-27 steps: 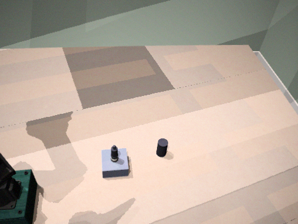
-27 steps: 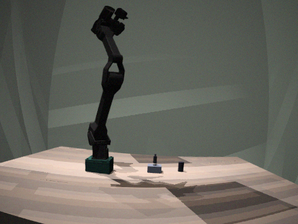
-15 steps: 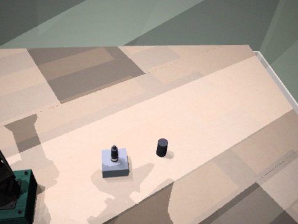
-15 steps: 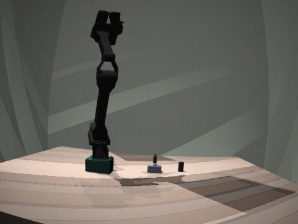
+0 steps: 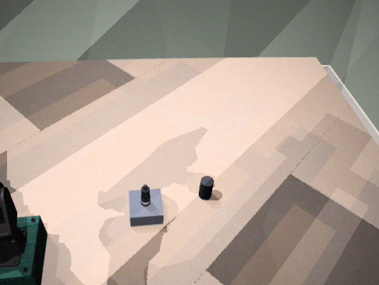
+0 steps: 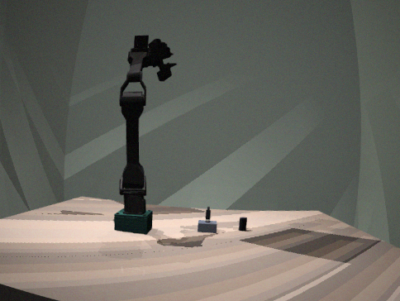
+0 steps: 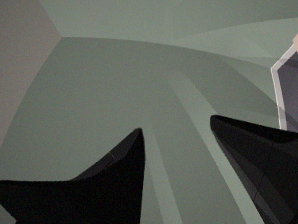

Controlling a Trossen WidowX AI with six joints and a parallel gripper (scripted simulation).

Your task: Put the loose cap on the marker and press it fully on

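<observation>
Now: gripper tip 320 mm short of the marker cap, 160 mm to the left of it and 640 mm above it.
</observation>
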